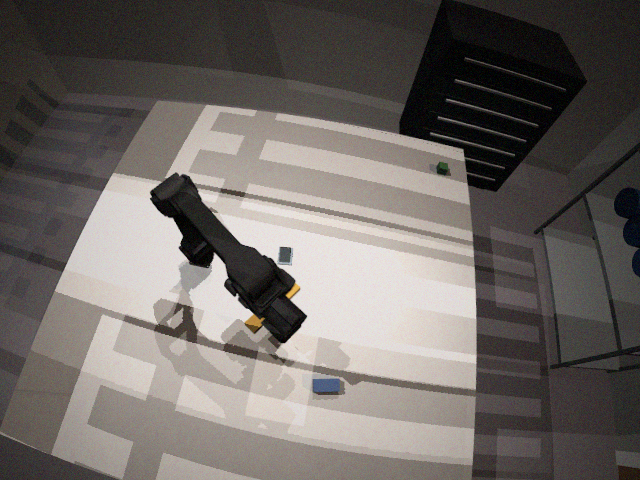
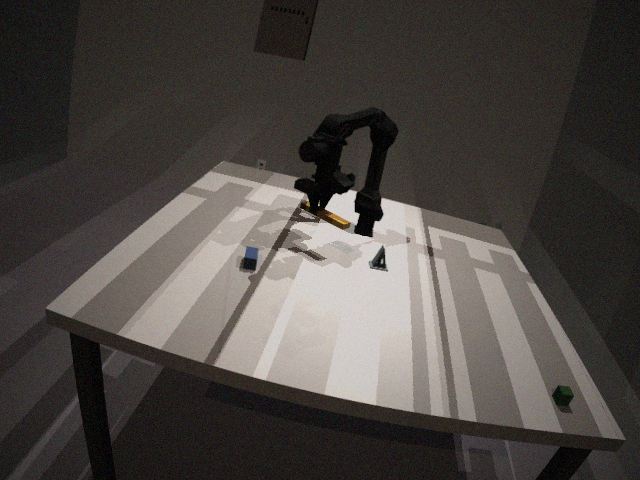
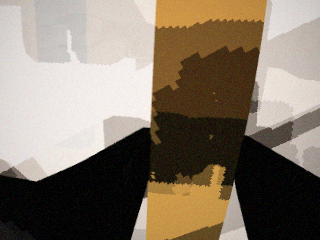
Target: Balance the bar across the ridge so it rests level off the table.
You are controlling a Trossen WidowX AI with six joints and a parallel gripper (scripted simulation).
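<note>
My gripper tip is now 2 cm to the right of the bar and 1 cm short of it. Round my gripper tip: blue block: 18 cm ahead, 14 cm to the right, 10 cm below; green cube: 66 cm to the left, 50 cm ahead, 10 cm below.
</note>
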